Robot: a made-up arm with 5 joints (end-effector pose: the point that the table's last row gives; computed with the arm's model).
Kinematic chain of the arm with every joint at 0, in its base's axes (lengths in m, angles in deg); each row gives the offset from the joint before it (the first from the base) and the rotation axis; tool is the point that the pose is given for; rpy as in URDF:
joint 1: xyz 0.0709 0 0.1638 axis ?
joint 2: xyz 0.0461 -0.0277 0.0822 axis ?
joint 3: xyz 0.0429 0 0.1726 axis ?
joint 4: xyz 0.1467 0 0.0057 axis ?
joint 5: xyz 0.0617 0.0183 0 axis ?
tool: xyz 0 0 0 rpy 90 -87.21 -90
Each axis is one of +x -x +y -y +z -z.
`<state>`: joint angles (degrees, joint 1 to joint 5).
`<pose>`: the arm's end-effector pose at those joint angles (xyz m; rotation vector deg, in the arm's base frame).
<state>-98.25 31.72 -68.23 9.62 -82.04</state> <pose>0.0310 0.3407 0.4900 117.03 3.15 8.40</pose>
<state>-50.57 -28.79 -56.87 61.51 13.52</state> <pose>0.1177 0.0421 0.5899 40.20 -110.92 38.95</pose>
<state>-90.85 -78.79 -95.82 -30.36 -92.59</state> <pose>0.0850 -0.3172 0.3037 -64.95 -3.53 -4.03</pose>
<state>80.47 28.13 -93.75 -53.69 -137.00</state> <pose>0.0932 -0.1894 0.5678 81.70 -143.47 40.54</pose>
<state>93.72 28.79 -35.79 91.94 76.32</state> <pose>0.0409 -0.3159 0.3387 -5.05 -0.56 -20.18</pose>
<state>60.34 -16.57 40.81 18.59 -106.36</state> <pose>0.1713 -0.1953 0.3267 28.27 -62.30 -156.03</pose>
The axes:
joint 1: -z
joint 2: +y
joint 3: +y
joint 4: +y
joint 5: -x

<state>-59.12 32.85 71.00 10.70 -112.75</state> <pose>0.1408 0.0986 0.1678 -25.53 1.19 -55.53</pose>
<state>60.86 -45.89 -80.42 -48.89 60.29</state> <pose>-0.0351 0.1709 0.5169 81.42 48.58 -2.56</pose>
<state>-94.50 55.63 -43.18 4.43 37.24</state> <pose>0.0476 0.4158 0.2641 44.32 -76.68 107.78</pose>
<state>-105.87 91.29 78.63 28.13 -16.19</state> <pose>0.0757 0.0176 0.1871 -102.71 53.64 57.84</pose>
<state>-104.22 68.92 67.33 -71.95 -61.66</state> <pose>0.0438 0.1451 0.1069 26.09 -2.59 39.09</pose>
